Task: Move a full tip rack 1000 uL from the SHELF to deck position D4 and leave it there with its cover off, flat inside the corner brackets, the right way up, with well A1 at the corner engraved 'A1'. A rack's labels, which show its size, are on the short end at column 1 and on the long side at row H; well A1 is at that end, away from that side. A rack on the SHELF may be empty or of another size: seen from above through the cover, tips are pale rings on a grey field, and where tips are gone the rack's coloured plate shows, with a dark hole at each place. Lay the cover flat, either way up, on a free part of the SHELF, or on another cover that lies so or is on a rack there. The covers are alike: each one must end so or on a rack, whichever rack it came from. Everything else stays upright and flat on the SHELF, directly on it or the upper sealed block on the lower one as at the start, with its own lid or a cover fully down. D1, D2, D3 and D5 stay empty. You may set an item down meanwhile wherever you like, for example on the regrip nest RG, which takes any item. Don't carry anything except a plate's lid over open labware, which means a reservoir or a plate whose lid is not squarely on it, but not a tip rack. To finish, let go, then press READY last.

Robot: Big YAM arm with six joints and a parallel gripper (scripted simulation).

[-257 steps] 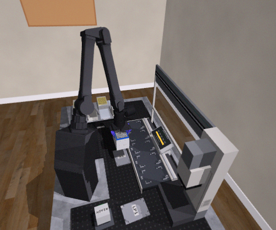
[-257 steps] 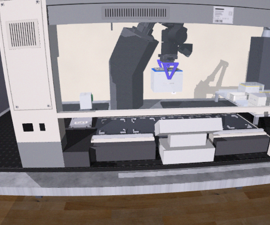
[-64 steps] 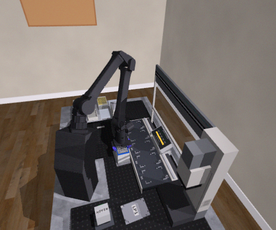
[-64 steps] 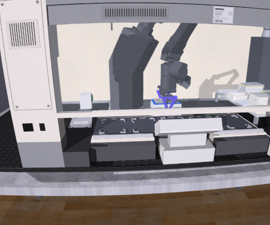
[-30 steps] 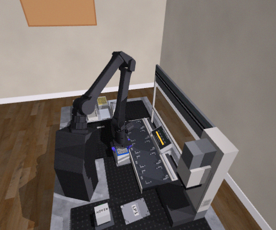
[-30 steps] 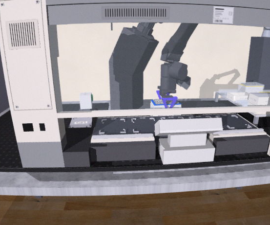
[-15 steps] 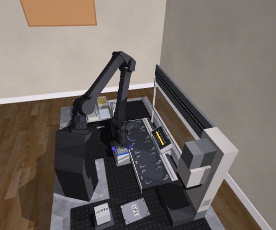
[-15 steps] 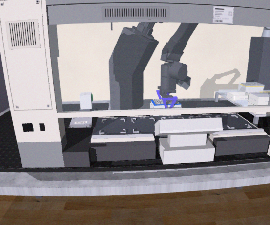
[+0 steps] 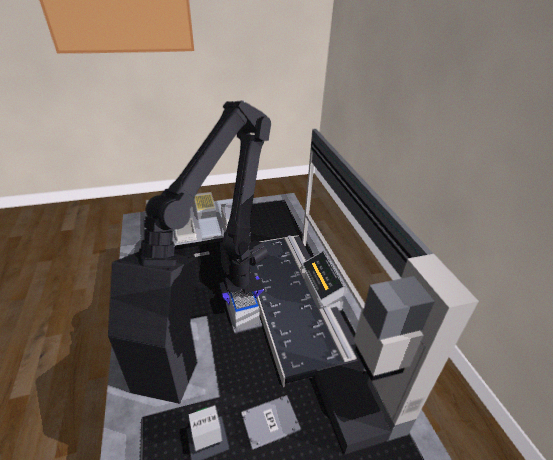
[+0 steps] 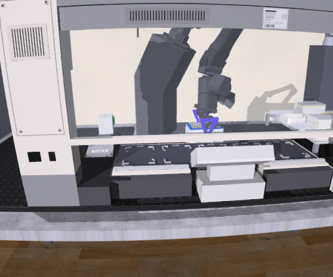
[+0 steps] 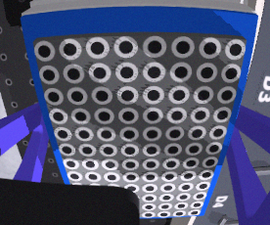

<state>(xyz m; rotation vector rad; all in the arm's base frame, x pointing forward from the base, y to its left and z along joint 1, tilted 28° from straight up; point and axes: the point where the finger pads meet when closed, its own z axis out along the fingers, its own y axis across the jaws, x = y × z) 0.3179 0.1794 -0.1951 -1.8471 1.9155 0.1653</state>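
Right now my hand is 10 mm short of the tip rack and 10 mm to the left of it. From my hand the other things lie so: shelf label (100 mm behind, 370 mm to the left, 80 mm below); ready block (190 mm behind, 360 mm to the right); regrip nest RG (80 mm below).
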